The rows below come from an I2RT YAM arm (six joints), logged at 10 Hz.
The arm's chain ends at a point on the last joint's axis. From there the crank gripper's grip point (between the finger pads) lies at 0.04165 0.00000 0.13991 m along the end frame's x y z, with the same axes.
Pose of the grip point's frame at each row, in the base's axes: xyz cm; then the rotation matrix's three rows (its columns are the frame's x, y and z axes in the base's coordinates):
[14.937 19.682 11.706], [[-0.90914 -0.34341 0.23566], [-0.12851 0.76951 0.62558], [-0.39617 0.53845 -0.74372]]
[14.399 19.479 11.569], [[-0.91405 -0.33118 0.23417], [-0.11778 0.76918 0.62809], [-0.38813 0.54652 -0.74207]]
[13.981 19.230 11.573], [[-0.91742 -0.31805 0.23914], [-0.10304 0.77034 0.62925], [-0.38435 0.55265 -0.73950]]
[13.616 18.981 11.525], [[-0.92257 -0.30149 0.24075], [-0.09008 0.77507 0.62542], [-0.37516 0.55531 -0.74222]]
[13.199 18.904 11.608], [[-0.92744 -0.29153 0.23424], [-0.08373 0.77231 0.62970], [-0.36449 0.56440 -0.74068]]
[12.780 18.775 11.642], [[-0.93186 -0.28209 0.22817], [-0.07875 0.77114 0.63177], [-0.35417 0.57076 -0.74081]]
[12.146 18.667 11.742], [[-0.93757 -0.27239 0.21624], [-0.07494 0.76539 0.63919], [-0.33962 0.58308 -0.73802]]
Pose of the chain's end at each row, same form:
[15.426 11.465 23.761], [[-0.90914 -0.34341 0.23566], [-0.12851 0.76951 0.62558], [-0.39617 0.53845 -0.74372]]
[14.930 11.182 23.568], [[-0.91405 -0.33118 0.23417], [-0.11778 0.76918 0.62809], [-0.38813 0.54652 -0.74207]]
[14.456 10.855 23.520], [[-0.91742 -0.31805 0.23914], [-0.10304 0.77034 0.62925], [-0.38435 0.55265 -0.73950]]
[14.090 10.606 23.472], [[-0.92257 -0.30149 0.24075], [-0.09008 0.77507 0.62542], [-0.37516 0.55531 -0.74222]]
[13.785 10.443 23.489], [[-0.92744 -0.29153 0.23424], [-0.08373 0.77231 0.62970], [-0.36449 0.56440 -0.74068]]
[13.469 10.264 23.482], [[-0.93186 -0.28209 0.22817], [-0.07875 0.77114 0.63177], [-0.35417 0.57076 -0.74081]]
[13.026 10.036 23.482], [[-0.93757 -0.27239 0.21624], [-0.07494 0.76539 0.63919], [-0.33962 0.58308 -0.73802]]

